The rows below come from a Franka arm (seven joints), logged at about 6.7 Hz.
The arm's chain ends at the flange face. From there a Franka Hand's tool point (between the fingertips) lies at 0.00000 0.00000 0.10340 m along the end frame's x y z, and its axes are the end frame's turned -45 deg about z.
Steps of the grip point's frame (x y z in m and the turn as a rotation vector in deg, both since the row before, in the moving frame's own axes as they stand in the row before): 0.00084, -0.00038, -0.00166, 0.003, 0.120, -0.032; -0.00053, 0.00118, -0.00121, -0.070, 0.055, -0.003; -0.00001, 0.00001, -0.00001, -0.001, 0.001, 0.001; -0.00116, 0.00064, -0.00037, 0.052, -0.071, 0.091; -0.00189, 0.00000, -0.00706, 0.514, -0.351, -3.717; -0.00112, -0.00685, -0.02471, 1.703, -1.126, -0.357
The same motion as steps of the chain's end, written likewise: 0.00018, -0.00071, -0.00166, 0.087, 0.083, -0.032; 0.00030, 0.00119, -0.00121, -0.011, 0.088, -0.003; 0.00000, 0.00001, -0.00001, 0.000, 0.001, 0.001; -0.00021, 0.00125, -0.00037, -0.013, -0.087, 0.091; -0.00023, 0.00151, -0.00705, 0.115, -0.612, -3.717; -0.00202, -0.00333, -0.02464, 0.408, -2.000, -0.357
